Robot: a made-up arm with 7 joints. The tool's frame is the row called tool. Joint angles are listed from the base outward. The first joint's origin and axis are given. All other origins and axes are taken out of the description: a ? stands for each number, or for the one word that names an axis. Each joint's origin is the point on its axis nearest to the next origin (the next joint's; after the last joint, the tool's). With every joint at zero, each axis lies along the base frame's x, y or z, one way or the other. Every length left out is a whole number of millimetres.
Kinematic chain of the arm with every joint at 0, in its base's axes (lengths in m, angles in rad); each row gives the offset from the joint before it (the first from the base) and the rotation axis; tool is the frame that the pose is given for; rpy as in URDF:
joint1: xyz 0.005 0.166 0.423 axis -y
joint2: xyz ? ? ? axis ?
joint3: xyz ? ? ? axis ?
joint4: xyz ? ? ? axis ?
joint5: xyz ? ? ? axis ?
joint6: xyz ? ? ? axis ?
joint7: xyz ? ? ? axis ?
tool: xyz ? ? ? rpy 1.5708 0 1.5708
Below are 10 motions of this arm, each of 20 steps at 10 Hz.
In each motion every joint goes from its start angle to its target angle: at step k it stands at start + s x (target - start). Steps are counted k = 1, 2, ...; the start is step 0. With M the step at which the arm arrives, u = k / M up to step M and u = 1 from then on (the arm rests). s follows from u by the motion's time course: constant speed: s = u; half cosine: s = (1 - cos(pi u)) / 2; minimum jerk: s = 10 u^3 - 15 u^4 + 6 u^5.
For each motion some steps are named. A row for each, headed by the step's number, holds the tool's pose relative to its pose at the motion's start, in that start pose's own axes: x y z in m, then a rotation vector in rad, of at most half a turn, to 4 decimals.
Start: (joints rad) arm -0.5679 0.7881 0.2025 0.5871 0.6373 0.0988 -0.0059
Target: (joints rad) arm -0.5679 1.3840 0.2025 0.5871 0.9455 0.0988 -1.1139
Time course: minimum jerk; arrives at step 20
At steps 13, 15, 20:
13: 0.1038 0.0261 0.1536 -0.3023 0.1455 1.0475
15: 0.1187 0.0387 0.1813 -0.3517 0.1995 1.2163
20: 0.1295 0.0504 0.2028 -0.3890 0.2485 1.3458

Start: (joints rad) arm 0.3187 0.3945 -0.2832 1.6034 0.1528 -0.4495 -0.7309
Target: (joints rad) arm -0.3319 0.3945 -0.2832 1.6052 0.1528 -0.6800 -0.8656
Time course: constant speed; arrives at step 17
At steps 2, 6, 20:
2: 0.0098 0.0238 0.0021 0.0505 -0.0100 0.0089
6: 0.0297 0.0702 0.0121 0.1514 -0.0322 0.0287
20: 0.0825 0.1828 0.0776 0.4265 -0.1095 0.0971

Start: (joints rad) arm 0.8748 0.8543 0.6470 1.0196 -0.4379 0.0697 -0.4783
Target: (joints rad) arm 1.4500 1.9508 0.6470 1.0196 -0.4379 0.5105 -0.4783
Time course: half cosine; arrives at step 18
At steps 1, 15, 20:
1: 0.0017 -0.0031 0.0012 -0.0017 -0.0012 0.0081
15: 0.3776 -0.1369 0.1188 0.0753 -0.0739 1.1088
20: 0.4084 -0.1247 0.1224 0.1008 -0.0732 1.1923

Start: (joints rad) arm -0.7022 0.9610 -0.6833 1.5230 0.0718 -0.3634 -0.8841
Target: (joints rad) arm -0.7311 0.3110 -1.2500 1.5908 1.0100 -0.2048 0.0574
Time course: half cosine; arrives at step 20
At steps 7, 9, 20:
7: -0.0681 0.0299 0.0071 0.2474 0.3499 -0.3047
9: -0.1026 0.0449 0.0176 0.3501 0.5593 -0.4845
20: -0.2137 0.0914 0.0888 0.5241 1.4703 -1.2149

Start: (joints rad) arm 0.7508 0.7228 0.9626 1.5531 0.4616 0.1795 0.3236
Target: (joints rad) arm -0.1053 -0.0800 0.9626 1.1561 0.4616 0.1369 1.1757
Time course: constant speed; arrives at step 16
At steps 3, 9, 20:
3: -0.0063 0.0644 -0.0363 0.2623 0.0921 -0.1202
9: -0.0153 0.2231 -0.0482 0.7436 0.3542 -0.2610
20: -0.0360 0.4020 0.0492 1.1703 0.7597 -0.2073

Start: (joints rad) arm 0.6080 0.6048 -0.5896 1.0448 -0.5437 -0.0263 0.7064
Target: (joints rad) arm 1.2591 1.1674 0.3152 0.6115 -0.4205 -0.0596 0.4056
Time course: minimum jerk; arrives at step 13
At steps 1, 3, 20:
1: 0.0010 0.0009 -0.0008 0.0029 0.0028 0.0057
3: 0.0192 0.0197 -0.0167 0.0569 0.0596 0.1216
20: 0.0609 0.2767 -0.1189 0.2781 0.7859 1.5914

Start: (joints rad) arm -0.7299 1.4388 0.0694 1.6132 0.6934 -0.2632 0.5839
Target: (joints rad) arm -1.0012 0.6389 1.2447 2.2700 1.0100 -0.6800 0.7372
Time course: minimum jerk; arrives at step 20
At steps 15, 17, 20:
15: -0.1750 0.0290 -0.0098 -0.9577 -0.4743 0.6508
17: -0.1933 0.0329 -0.0045 -0.9692 -0.5539 0.7018
20: -0.1997 0.0342 -0.0024 -0.9703 -0.5823 0.7181

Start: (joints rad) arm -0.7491 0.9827 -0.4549 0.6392 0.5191 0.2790 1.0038
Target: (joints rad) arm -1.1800 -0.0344 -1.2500 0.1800 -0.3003 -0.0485 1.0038
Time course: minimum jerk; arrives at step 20
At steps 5, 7, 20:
5: -0.0152 -0.0426 -0.0190 0.1555 -0.0333 -0.0920
7: -0.0423 -0.0916 -0.0449 0.3420 -0.0980 -0.2243
20: -0.3100 -0.2354 -0.1690 0.9699 -0.8781 -1.2080

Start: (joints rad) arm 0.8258 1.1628 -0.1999 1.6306 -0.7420 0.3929 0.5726
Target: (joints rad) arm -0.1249 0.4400 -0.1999 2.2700 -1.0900 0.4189 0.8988
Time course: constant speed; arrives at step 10
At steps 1, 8, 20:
1: -0.0280 0.0024 0.0216 -0.0857 -0.0139 -0.0806
8: -0.1757 0.1451 0.1259 -0.5140 0.1073 -0.5911
20: -0.1870 0.2080 0.1399 -0.5591 0.1979 -0.7217

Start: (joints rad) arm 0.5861 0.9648 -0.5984 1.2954 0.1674 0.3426 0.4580
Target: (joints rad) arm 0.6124 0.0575 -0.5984 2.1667 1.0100 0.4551 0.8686
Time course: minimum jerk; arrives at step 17
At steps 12, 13, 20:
12: -0.1458 -0.0582 0.1890 -1.4439 0.1779 -1.2656
13: -0.1547 -0.0539 0.2020 -1.5589 0.1475 -1.3683
20: -0.1656 -0.0467 0.2183 -1.7110 0.0928 -1.5020

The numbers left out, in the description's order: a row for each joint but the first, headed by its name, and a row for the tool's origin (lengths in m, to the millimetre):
joint2: xyz 0.002 0 -0.017, axis +x
joint3: xyz 0 0.009 -0.29, axis +z
joint4: xyz 0.004 0.024 0, axis -y
joint5: xyz -0.025 0 -0.126, axis +z
joint6: xyz -0.029 0.009 0, axis +y
joint7: xyz 0.029 0 -0.001, axis -x
tool: xyz 0 -0.02 0.009

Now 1 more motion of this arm.
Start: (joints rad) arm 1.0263 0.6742 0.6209 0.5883 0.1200 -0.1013 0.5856
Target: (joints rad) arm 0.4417 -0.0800 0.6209 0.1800 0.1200 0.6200 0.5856
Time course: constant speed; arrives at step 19
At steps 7, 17, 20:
7: -0.0702 0.0559 -0.1110 0.6429 0.3754 -0.1004
17: -0.1862 0.2204 -0.2094 1.5832 0.9173 -0.1555
20: -0.2114 0.2608 -0.2152 1.7690 1.0314 -0.1571

